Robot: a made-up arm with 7 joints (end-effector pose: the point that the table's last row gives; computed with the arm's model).
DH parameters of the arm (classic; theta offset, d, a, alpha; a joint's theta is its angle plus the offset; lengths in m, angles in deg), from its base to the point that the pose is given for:
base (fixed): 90 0.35 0.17 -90
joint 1: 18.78 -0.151 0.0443 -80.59
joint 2: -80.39 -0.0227 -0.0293 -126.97
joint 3: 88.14 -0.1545 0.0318 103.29
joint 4: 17.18 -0.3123 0.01 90
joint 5: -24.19 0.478 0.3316 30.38
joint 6: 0 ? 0.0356 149.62
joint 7: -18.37 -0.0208 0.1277 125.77
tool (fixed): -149.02 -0.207 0 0
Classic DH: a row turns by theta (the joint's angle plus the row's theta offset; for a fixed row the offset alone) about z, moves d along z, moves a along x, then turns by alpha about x.
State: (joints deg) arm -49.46 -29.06 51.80 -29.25 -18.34 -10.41 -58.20
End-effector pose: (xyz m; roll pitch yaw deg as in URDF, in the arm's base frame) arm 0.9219 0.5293 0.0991 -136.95 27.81 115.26
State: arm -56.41 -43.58 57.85 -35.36 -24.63 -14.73 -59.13
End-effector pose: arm 0.7521 0.8374 0.2049 -145.52 21.79 138.65
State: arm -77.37 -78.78 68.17 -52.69 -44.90 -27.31 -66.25
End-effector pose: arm 0.0686 1.0684 0.5421 -170.40 33.39 -172.01
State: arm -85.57 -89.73 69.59 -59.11 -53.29 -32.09 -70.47
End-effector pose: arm -0.1332 0.9988 0.6001 -174.34 42.61 -158.44
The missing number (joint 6, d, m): -0.2177
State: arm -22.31 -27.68 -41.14 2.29 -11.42 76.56 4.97
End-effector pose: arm 0.3147 -0.4711 0.8570 -167.21 1.57 4.78
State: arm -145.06 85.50 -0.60 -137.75 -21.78 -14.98 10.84
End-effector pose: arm 0.0652 0.7756 -0.0841 -31.84 -17.51 -34.24
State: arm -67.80 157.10 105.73 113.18 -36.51 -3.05 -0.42
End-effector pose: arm 0.3769 0.0605 -0.3216 -58.73 -5.72 172.63
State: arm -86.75 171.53 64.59 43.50 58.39 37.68 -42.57
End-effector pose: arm -0.0762 -0.0152 0.8064 107.21 17.11 -148.81
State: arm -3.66 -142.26 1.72 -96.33 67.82 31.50 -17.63
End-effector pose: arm 0.3946 0.2420 -0.1767 -68.19 28.10 130.77
